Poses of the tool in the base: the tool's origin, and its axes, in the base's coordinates. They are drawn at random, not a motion.
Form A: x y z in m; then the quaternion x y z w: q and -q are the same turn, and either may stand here.
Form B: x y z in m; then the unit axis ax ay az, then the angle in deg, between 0 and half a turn. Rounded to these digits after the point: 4 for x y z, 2 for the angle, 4 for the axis.
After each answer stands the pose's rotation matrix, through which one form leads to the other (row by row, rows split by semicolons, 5 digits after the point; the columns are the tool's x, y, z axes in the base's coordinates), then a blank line. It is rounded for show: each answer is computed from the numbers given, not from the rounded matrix.
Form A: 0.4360, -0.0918, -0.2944, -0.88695, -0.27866, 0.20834, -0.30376
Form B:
0.4360, -0.0918, -0.2944, 0.9309, 0.2925, -0.2187, 144.63
0.75789 0.62088 -0.20028; 0.36774 -0.66016 -0.65495; -0.53886 0.42272 -0.72865

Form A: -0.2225, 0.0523, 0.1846, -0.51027, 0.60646, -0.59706, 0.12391
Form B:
-0.2225, 0.0523, 0.1846, -0.5142, 0.6112, -0.6017, 165.76
-0.44854 -0.47095 0.75961; -0.76688 -0.23371 -0.59773; 0.45903 -0.85064 -0.25633

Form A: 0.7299, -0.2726, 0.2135, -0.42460, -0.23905, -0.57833, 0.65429
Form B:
0.7299, -0.2726, 0.2135, -0.5615, -0.3161, -0.7647, 98.27
0.21677 0.95980 0.17830; -0.55379 -0.02951 0.83213; 0.80394 -0.27913 0.52514

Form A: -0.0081, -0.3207, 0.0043, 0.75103, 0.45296, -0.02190, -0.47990
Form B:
-0.0081, -0.3207, 0.0043, -0.8560, -0.5163, 0.0250, 122.64
0.58870 0.65935 -0.46764; 0.70139 -0.12905 0.70100; 0.40185 -0.74068 -0.53843

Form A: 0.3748, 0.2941, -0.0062, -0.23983, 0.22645, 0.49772, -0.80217
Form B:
0.3748, 0.2941, -0.0062, 0.4017, -0.3793, -0.8336, 73.32
0.40199 0.68989 -0.60204; -0.90713 0.38951 -0.15935; 0.12457 0.61019 0.78240

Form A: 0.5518, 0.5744, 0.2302, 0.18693, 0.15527, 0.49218, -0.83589
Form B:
0.5518, 0.5744, 0.2302, -0.3406, -0.2829, -0.8967, 66.58
0.46730 0.88086 -0.07557; -0.76476 0.44563 0.46535; 0.44358 -0.15966 0.88190

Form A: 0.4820, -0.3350, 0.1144, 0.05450, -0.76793, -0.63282, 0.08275
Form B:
0.4820, -0.3350, 0.1144, 0.0547, -0.7706, -0.6350, 170.51
-0.98036 0.02103 -0.19607; -0.18844 0.19313 0.96291; 0.05812 0.98095 -0.18538

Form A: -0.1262, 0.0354, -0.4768, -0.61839, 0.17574, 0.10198, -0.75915
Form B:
-0.1262, 0.0354, -0.4768, 0.9500, -0.2700, -0.1567, 81.22
0.91743 -0.06252 -0.39295; -0.37219 0.21439 -0.90306; 0.14070 0.97475 0.17342

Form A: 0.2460, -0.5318, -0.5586, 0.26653, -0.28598, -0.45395, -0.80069
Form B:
0.2460, -0.5318, -0.5586, -0.4449, 0.4774, 0.7577, 73.61
0.42429 -0.87939 0.21598; 0.57450 0.44578 0.68646; -0.69995 -0.16717 0.69435

